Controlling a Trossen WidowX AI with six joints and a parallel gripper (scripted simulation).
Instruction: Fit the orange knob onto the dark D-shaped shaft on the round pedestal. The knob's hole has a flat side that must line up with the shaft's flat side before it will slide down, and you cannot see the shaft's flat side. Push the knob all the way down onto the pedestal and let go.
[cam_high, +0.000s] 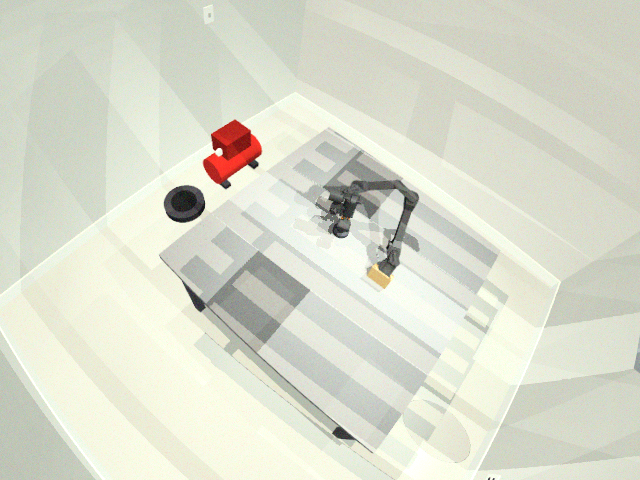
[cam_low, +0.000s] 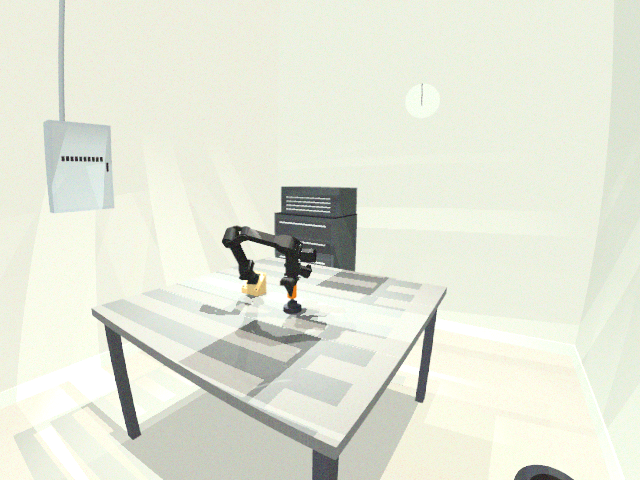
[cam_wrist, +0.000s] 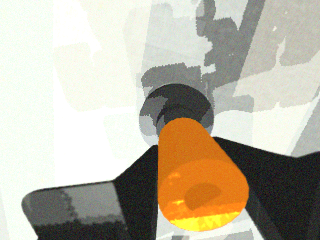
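The orange knob is 20 mm above my gripper tip. The rest, counted from my gripper tip: pedestal (40 mm below).
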